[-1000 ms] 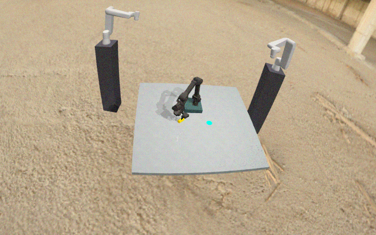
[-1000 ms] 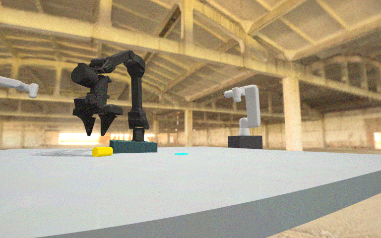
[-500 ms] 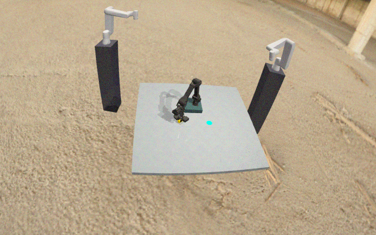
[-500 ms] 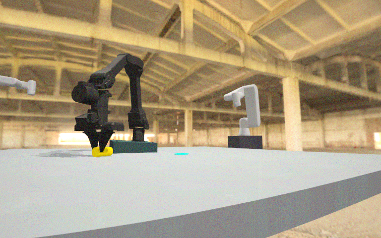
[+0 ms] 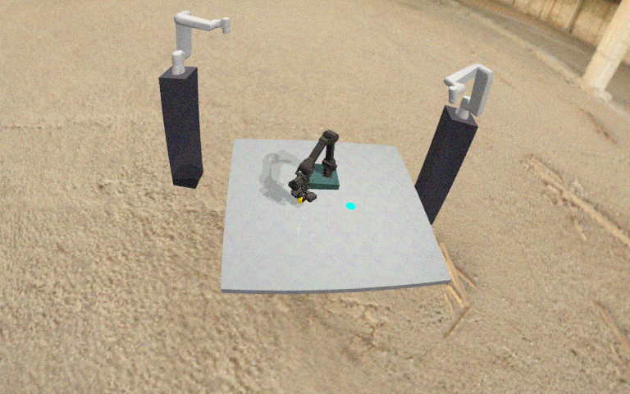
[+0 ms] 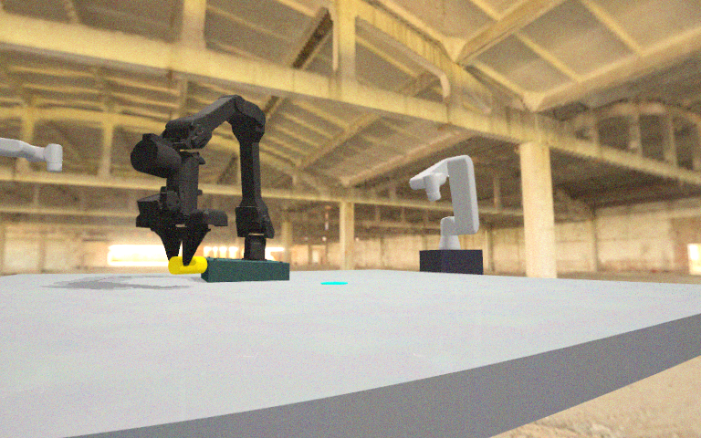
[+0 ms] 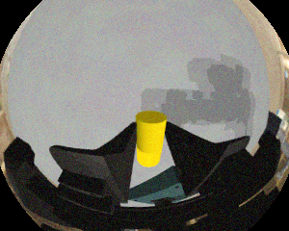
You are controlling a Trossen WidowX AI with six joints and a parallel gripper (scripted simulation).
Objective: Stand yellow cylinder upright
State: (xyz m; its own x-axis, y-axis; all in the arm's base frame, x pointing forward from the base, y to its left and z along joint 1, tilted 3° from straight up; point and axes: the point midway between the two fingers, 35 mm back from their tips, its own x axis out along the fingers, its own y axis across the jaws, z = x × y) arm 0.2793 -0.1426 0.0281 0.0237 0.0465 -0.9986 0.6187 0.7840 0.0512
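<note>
My gripper tip is now 6 cm past the cyan circle, 31 cm to the right of it and 4 cm above it. Round my gripper tip: yellow tall cylinder 2 cm behind, 1 cm to the left.
</note>
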